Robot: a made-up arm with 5 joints. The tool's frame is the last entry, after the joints. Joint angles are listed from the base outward. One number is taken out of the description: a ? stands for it. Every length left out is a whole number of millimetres.
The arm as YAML. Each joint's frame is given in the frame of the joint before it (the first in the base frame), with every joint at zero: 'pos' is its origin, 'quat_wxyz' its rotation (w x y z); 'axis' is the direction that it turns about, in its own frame. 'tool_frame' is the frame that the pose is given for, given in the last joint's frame.
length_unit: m
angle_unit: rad
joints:
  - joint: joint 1
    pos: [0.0, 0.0, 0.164]
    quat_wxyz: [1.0, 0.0, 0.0, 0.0]
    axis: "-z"
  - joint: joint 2
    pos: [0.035, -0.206, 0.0]
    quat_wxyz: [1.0, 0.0, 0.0, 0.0]
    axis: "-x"
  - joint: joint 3
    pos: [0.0, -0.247, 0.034]
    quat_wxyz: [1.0, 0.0, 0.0, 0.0]
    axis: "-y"
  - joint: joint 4
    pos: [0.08, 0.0, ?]
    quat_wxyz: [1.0, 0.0, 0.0, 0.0]
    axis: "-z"
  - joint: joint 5
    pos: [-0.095, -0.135, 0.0]
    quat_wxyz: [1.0, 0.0, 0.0, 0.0]
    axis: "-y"
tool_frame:
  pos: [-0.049, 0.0, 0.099]
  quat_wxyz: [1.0, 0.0, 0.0, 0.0]
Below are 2 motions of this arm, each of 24 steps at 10 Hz.
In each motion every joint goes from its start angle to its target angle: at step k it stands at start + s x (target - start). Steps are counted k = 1, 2, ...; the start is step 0. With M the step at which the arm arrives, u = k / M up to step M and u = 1 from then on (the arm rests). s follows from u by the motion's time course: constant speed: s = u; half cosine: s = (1 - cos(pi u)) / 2; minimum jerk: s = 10 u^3 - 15 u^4 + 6 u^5.
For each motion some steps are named. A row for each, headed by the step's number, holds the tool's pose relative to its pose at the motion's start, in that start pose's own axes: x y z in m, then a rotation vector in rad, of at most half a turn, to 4 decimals.
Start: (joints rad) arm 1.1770 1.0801 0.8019 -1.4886 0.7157
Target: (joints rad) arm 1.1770 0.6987 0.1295 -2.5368 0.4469
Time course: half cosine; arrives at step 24
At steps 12, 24:
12: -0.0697 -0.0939 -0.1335 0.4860 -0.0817 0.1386
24: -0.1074 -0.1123 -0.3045 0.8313 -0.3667 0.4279

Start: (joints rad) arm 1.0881 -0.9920 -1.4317 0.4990 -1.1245
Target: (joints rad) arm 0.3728 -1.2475 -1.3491 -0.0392 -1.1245
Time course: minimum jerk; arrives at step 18
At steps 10, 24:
10: -0.0262 0.1735 0.2135 -0.5762 0.2536 -0.0360
24: 0.0241 0.3155 0.3157 -0.9058 0.5018 -0.0034

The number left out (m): 0.191
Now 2 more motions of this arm.
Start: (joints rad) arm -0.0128 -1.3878 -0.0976 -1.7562 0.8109
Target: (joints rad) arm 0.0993 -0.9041 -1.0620 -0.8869 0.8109
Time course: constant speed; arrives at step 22
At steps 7, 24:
7: 0.0000 0.0228 0.0100 -0.0406 0.1348 -0.4242
24: 0.0980 0.1157 0.0270 -0.2859 0.6178 -1.3185

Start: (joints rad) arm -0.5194 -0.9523 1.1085 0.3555 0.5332
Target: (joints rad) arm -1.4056 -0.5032 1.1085 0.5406 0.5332
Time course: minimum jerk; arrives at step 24
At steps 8, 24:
8: 0.0516 0.0198 -0.0832 0.0518 0.1584 0.0816
24: 0.0726 0.1598 -0.4249 0.3476 0.7067 0.3703

